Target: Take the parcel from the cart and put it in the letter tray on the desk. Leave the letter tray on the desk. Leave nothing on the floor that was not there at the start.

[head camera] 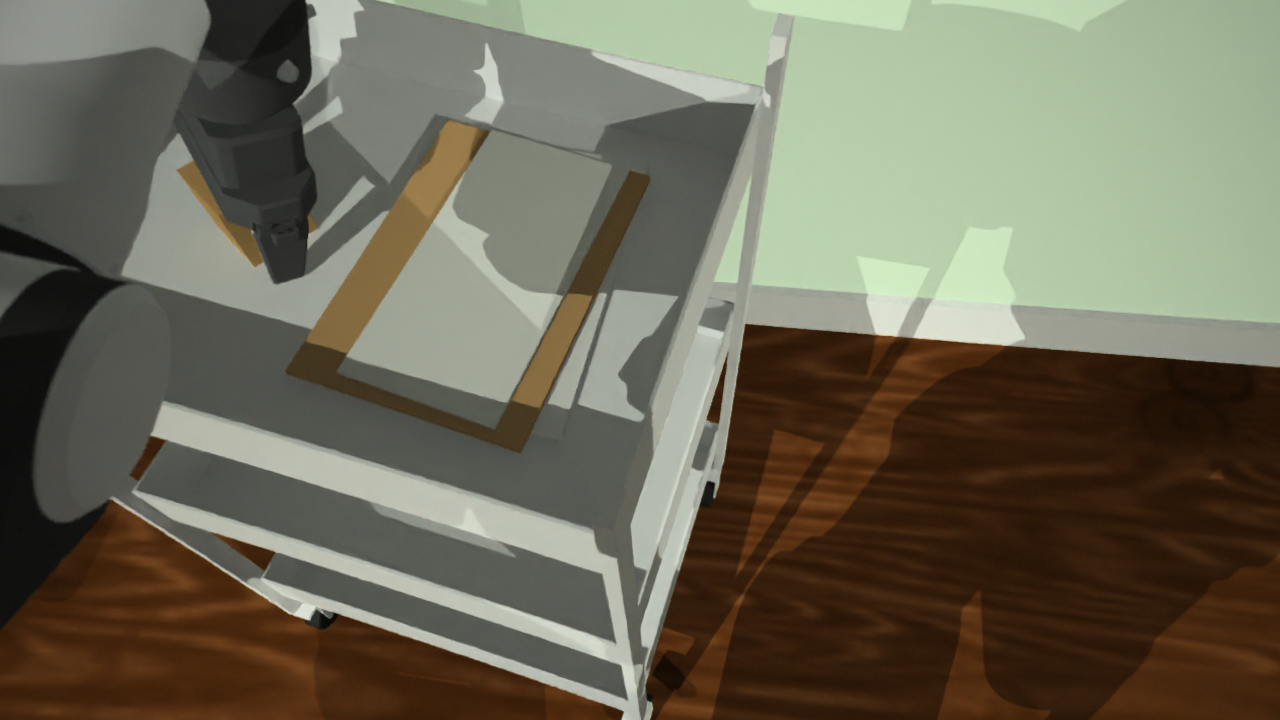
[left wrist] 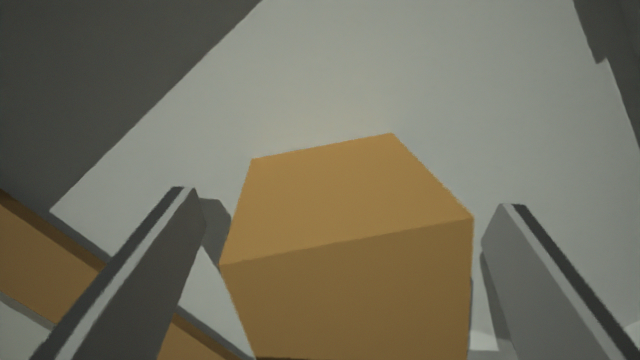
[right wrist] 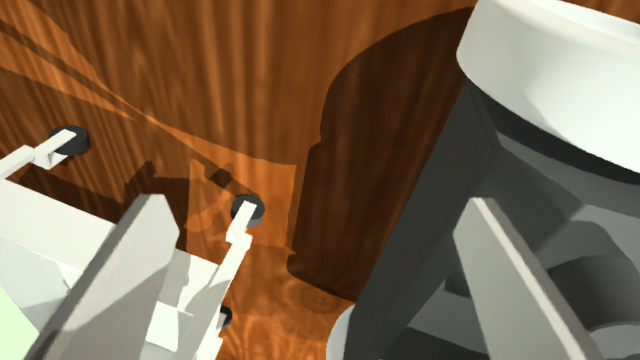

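Observation:
The parcel, an orange-brown box, stands on the white cart. In the head view it is mostly hidden behind my left gripper, which points down over it. The left gripper is open; in the left wrist view its fingers show on either side of the parcel, with a gap at each side. My right gripper is open and empty, away from the parcel, with cart and floor beyond its fingers. The desk and a letter tray on it do not show.
A flat tan-edged item with a pale panel lies on the cart's top beside the parcel. The cart's top has raised walls. A green wall stands behind. The robot's dark base shows in the right wrist view.

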